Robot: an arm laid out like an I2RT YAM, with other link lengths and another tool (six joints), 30 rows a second.
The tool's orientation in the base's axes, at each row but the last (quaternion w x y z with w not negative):
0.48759 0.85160 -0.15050 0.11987
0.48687 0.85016 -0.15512 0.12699
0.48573 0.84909 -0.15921 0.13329
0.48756 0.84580 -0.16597 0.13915
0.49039 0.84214 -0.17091 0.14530
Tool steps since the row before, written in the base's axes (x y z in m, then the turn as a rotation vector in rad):
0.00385 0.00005 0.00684 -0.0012 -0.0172 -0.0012
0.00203 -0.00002 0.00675 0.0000 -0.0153 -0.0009
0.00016 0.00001 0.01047 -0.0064 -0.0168 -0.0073
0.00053 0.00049 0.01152 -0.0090 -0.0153 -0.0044
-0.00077 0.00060 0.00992 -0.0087 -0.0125 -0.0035
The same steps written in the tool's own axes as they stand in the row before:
0.00596 0.00397 -0.00321 0.0009 0.0077 0.0154
0.00435 0.00455 -0.00318 0.0018 0.0066 0.0137
0.00413 0.00812 -0.00515 -0.0063 0.0049 0.0177
0.00499 0.00852 -0.00598 -0.0077 0.0075 0.0148
0.00331 0.00776 -0.00531 -0.0075 0.0068 0.0119

